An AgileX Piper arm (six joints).
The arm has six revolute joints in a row. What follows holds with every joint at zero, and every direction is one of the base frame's.
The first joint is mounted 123 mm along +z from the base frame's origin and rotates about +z.
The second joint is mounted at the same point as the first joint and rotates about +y.
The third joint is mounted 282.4 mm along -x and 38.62 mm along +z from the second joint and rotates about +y.
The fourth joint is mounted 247.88 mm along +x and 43.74 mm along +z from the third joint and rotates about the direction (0.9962, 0, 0.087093).
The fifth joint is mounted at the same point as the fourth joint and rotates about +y.
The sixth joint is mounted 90.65 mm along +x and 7.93 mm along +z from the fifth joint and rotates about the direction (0.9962, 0, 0.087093).
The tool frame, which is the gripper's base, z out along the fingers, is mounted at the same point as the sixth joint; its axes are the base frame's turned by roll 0, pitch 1.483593 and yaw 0 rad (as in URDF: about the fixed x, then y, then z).
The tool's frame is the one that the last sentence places.
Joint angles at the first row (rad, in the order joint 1, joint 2, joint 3, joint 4, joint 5, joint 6):
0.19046 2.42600 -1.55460 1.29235 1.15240 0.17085
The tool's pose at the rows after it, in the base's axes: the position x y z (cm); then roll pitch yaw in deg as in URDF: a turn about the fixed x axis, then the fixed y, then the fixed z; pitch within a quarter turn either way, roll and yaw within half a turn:
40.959, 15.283, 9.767, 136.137, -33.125, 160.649
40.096, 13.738, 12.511, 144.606, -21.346, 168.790
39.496, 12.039, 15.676, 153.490, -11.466, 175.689
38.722, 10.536, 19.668, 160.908, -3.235, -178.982
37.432, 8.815, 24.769, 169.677, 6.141, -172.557
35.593, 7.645, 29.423, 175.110, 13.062, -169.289
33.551, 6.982, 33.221, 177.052, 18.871, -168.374
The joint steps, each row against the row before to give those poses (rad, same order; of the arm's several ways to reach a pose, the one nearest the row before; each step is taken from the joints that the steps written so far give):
0.00000 -0.08188 0.00142 -0.23988 0.00959 -0.00566
0.00000 -0.09878 0.00324 -0.27263 0.01116 -0.05217
0.00001 -0.10075 0.00004 -0.23789 0.00933 -0.03992
-0.00002 -0.11378 0.00199 -0.17770 0.01248 -0.02930
0.00000 -0.13983 0.00001 -0.17831 0.00790 -0.05024
0.00002 -0.12765 -0.00006 -0.09575 0.01283 -0.02155
-0.00002 -0.10848 0.00003 -0.03117 0.00722 -0.00396

